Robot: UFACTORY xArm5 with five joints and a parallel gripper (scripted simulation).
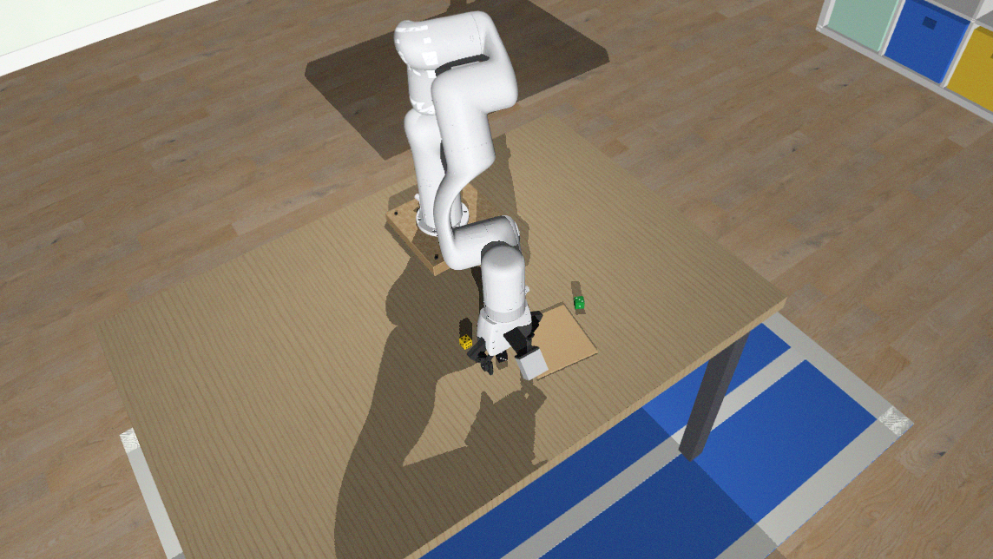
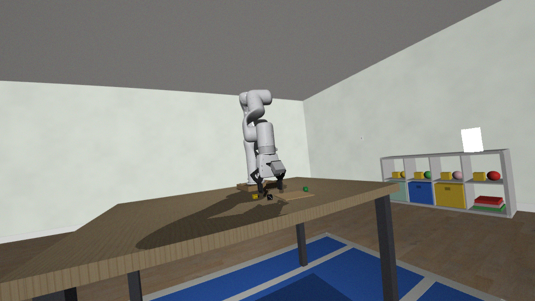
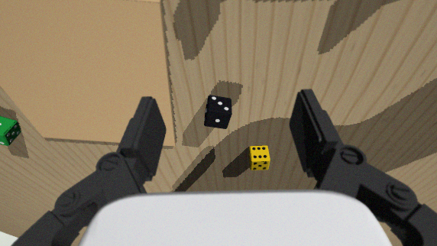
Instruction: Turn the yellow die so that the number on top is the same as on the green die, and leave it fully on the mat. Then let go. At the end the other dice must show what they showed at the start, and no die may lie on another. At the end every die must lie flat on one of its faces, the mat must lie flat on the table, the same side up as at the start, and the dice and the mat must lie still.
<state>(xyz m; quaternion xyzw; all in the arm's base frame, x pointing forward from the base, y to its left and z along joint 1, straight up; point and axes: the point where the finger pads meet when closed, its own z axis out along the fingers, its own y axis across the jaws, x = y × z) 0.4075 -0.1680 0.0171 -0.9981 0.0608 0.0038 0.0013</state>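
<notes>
Right now my hand is 3 cm past the black die, 1 cm to the right of it and 4 cm above it. Also, from my hand: tan mat 1 cm ahead, 12 cm to the left, 5 cm below; then green die 2 cm behind, 23 cm to the left, 4 cm below; then yellow die 10 cm behind, 2 cm to the right, 4 cm below.
</notes>
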